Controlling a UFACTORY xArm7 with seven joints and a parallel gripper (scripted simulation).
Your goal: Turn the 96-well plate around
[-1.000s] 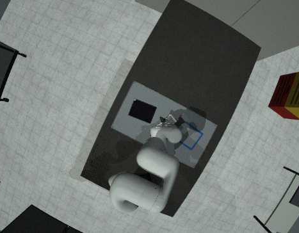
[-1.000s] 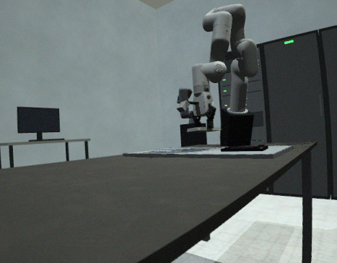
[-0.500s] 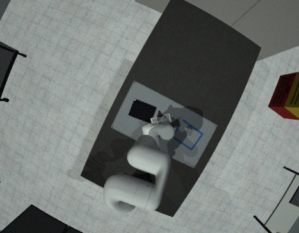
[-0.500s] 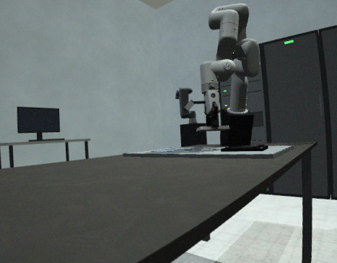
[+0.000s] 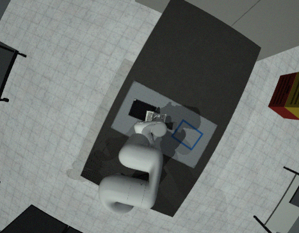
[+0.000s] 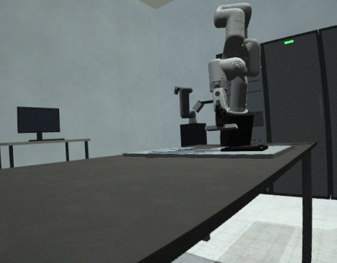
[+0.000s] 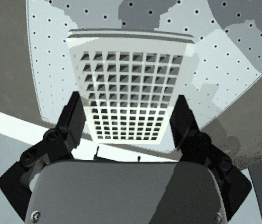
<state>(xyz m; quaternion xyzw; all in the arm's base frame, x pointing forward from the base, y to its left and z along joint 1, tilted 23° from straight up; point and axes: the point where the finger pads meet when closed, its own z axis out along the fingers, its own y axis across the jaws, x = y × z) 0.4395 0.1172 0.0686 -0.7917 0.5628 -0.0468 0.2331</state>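
Right now the black plate nest N1 is 10 mm behind my hand, 100 mm to the left of it and 100 mm below it. From my hand the other things lie so: white 96-well plate 10 mm below.
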